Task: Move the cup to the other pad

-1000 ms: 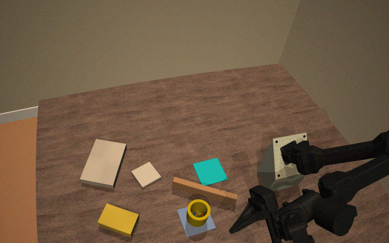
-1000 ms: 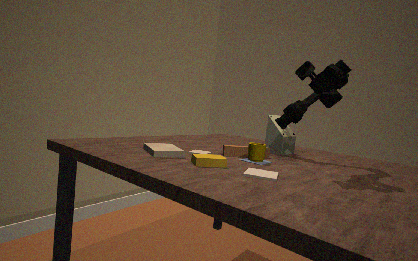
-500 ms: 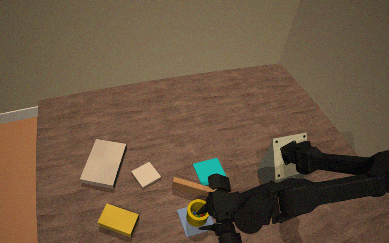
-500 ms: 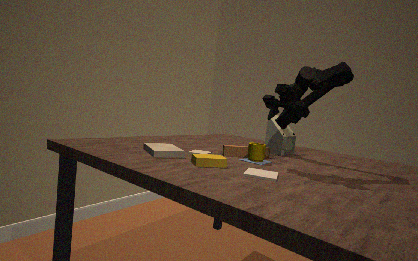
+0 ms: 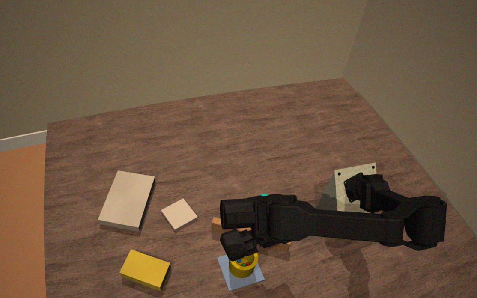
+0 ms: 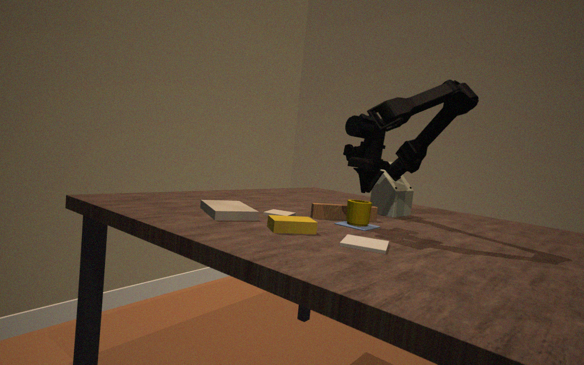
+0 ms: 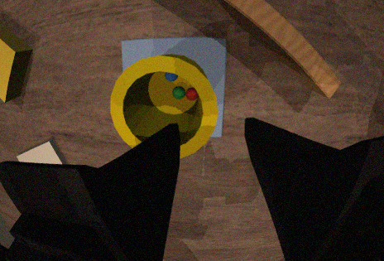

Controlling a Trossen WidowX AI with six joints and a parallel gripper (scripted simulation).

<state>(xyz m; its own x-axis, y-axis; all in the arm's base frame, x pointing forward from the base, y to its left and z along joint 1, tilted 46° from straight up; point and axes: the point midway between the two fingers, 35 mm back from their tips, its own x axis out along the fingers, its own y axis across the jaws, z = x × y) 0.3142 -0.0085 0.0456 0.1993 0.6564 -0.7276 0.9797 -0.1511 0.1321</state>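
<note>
My gripper tip is 60 mm above the yellow cup and 30 mm short of it. Also, from my gripper tip: teal pad (150 mm to the right, 110 mm below, 100 mm behind); then blue pad (110 mm below, 30 mm ahead); then wooden bar (80 mm below, 70 mm to the right, 30 mm behind).
</note>
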